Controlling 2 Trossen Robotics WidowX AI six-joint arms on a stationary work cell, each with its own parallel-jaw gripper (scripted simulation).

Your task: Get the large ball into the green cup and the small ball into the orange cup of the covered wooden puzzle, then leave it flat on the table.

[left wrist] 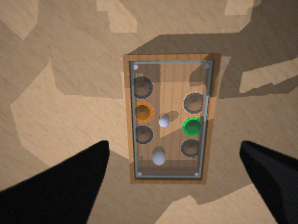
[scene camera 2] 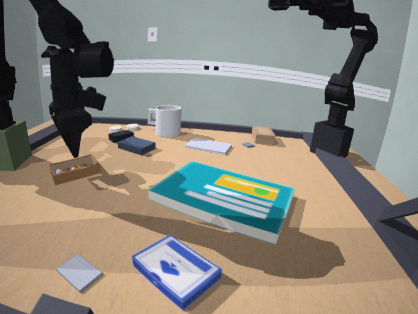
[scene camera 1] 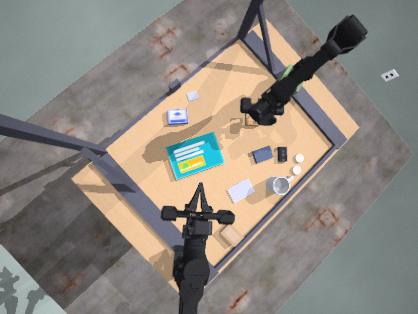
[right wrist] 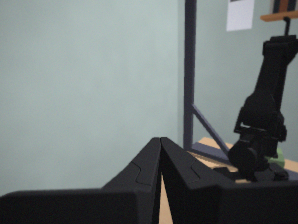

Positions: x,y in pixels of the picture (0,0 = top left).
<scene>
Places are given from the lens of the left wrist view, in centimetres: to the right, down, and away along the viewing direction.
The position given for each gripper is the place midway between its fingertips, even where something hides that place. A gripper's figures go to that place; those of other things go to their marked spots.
left gripper (left wrist: pixel 173 147): 2, 2, 11
covered wooden puzzle (left wrist: pixel 170 105): 2, 0, 14
</scene>
